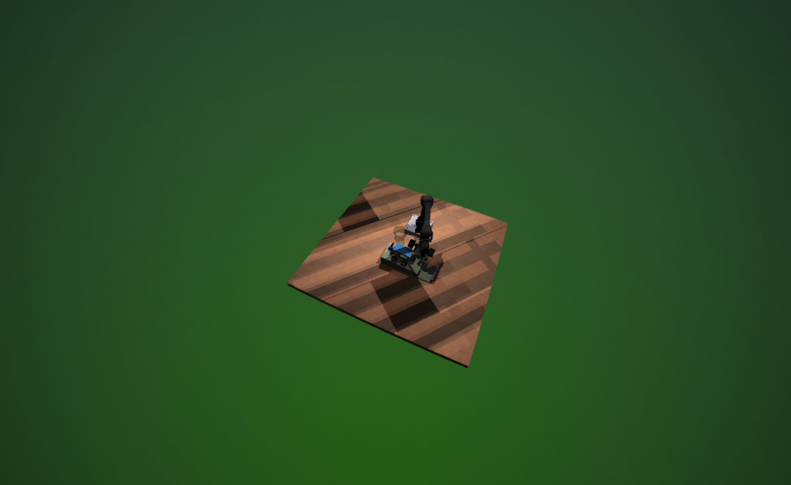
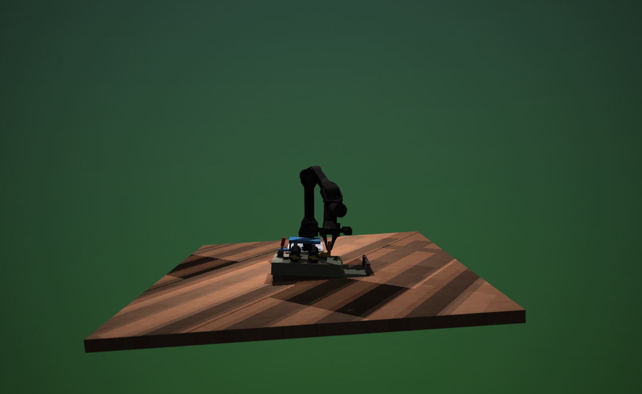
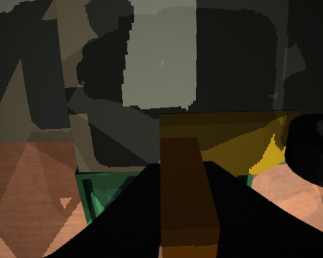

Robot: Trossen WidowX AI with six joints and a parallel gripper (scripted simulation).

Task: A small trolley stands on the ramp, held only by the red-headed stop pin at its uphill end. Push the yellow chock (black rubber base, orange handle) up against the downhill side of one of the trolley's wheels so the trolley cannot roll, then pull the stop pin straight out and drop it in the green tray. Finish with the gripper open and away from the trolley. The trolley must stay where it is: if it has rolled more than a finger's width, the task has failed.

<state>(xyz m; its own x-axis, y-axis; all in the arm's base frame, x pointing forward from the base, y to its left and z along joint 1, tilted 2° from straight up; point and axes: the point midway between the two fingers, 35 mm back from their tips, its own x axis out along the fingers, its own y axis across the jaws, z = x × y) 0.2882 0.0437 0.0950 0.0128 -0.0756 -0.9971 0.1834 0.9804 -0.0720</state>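
Right now the yellow chock is 20 mm to the right of my gripper tip and 10 mm below it. Also, from my gripper tip: trolley (40 mm ahead, 110 mm to the right, 20 mm above); ramp (40 mm ahead, 110 mm to the right, 40 mm below); green tray (70 mm behind, 10 mm to the left, 90 mm below).
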